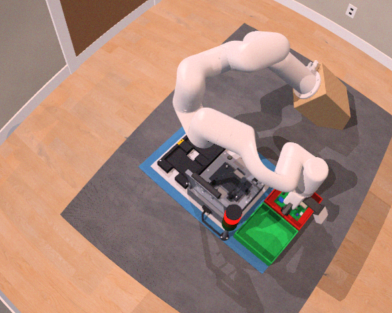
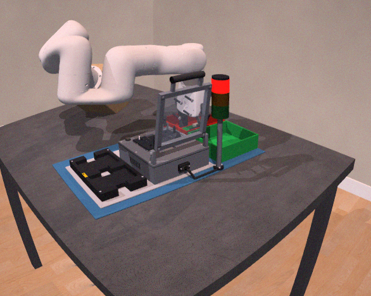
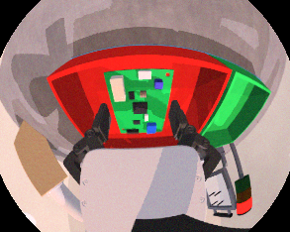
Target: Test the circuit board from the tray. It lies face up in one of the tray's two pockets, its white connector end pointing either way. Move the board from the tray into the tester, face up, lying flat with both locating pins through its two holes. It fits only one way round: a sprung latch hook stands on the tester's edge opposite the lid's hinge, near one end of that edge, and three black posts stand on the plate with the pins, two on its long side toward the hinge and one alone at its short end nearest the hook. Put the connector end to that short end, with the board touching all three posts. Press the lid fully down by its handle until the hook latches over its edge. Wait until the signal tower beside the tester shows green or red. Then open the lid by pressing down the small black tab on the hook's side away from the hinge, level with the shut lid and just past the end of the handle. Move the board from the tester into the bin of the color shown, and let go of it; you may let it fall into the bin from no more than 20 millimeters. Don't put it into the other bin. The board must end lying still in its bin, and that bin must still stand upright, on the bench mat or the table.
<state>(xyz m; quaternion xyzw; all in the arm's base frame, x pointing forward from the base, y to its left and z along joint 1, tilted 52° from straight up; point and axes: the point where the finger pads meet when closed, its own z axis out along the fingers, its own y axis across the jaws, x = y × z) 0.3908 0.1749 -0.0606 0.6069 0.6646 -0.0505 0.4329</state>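
Now: the red bin right at my hand. From my hand the other things lie so: green circuit board: 10 mm below; then green bin: 150 mm ahead, 20 mm to the right; then black latch hook: 30 mm ahead, 150 mm to the right, 70 mm above.
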